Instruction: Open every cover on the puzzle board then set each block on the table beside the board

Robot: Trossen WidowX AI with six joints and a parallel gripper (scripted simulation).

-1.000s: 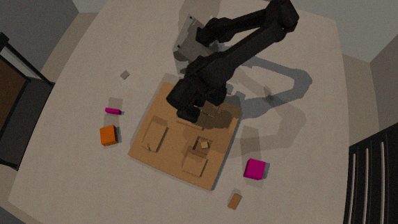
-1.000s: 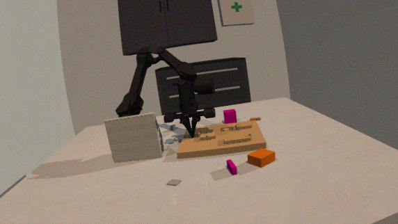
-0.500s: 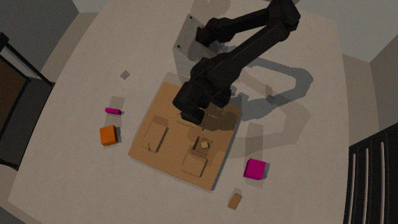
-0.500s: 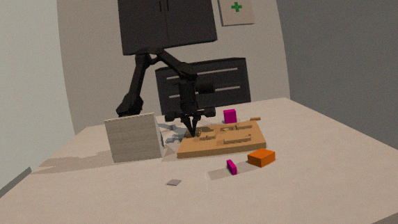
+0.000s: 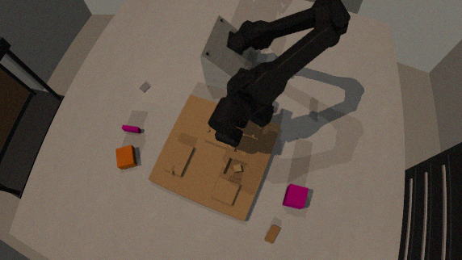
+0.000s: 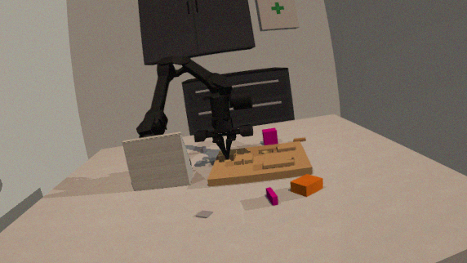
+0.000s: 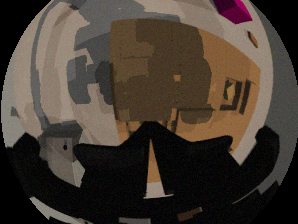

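Now: gripper tip 9 cm short of the tan puzzle board and 6 cm to the left of it. Also, from my gripper tip: grey block 6 cm behind, 23 cm to the left, 1 cm below; then magenta cube 20 cm ahead, 18 cm to the left; then brown tile 31 cm ahead, 13 cm to the left, 2 cm below.
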